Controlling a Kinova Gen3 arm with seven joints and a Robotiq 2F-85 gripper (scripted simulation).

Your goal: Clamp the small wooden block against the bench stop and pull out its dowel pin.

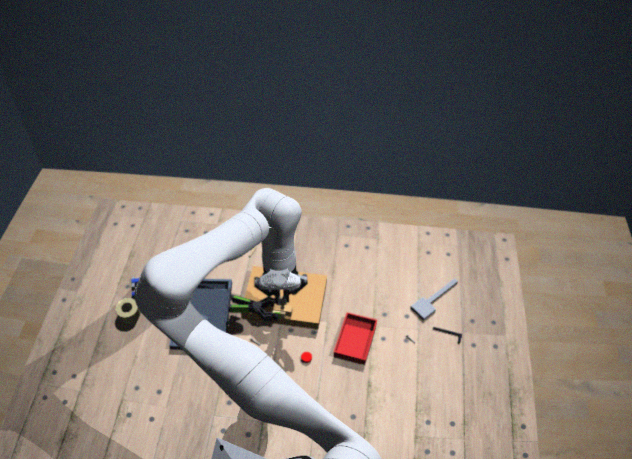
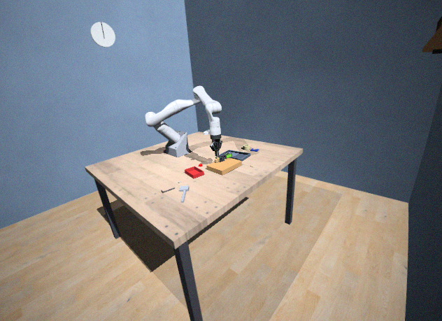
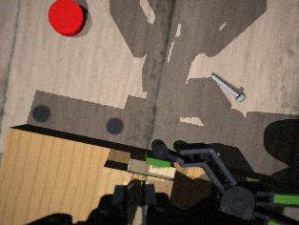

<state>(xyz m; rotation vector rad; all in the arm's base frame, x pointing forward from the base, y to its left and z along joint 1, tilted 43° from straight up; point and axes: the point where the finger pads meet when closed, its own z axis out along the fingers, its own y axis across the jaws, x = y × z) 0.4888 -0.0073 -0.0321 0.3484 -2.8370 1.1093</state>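
My gripper is now 2 cm above the dowel pin. Also, from my hand: bench board: 5 cm ahead, 1 cm to the left, 7 cm below; then wooden block: 5 cm below; then red disc: 10 cm behind, 8 cm to the right, 9 cm below.
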